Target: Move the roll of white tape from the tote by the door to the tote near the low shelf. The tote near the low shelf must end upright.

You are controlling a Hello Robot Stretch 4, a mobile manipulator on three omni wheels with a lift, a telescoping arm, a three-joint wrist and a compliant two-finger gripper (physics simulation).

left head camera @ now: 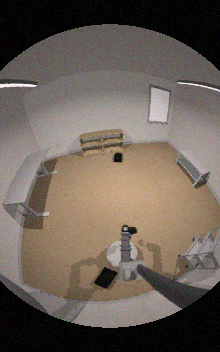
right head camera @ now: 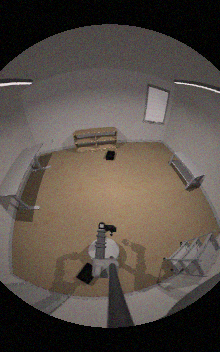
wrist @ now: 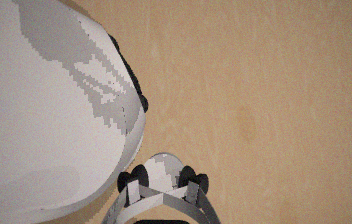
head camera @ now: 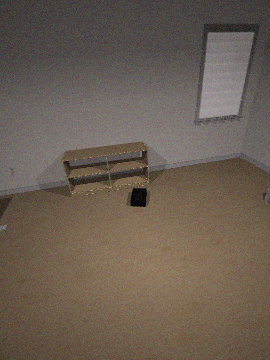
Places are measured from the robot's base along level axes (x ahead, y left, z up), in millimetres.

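Pixels of known places: gripper, fingertip midpoint: (left head camera: 129, 234) (wrist: 163, 178).
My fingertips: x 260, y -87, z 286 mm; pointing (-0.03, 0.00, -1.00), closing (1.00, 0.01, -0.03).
Note:
Ahead of a thing's pixels: the offset from my fingertips to its top centre. Level surfaces: height alone.
My gripper (wrist: 163, 178) (left head camera: 130, 230) is shut on the roll of white tape {dx +0, dy +5, dz +17 mm} (wrist: 163, 167), which shows between the dark fingertips in the wrist view, above the floor beside my white base (wrist: 45, 135). The black tote near the low shelf {dx +1929, dy +84, dz -214 mm} (head camera: 139, 198) (left head camera: 118, 158) (right head camera: 110, 155) stands on the floor far off, in front of the shelf's right end, and looks upright. The other black tote {dx -668, dy +303, dz -214 mm} (left head camera: 105, 278) (right head camera: 85, 273) is on the floor close to my base, low in both side head views. The inside of each tote is too dark to make out.
The low wooden shelf (head camera: 105, 151) (left head camera: 102, 134) (right head camera: 95, 131) stands against the far wall. A long table {dz +406 mm} (left head camera: 26, 175) (right head camera: 21, 170) is along the left wall. A low grey bench (left head camera: 191, 169) (right head camera: 185, 171) is at the right, and a metal-framed rack stands at the near right.

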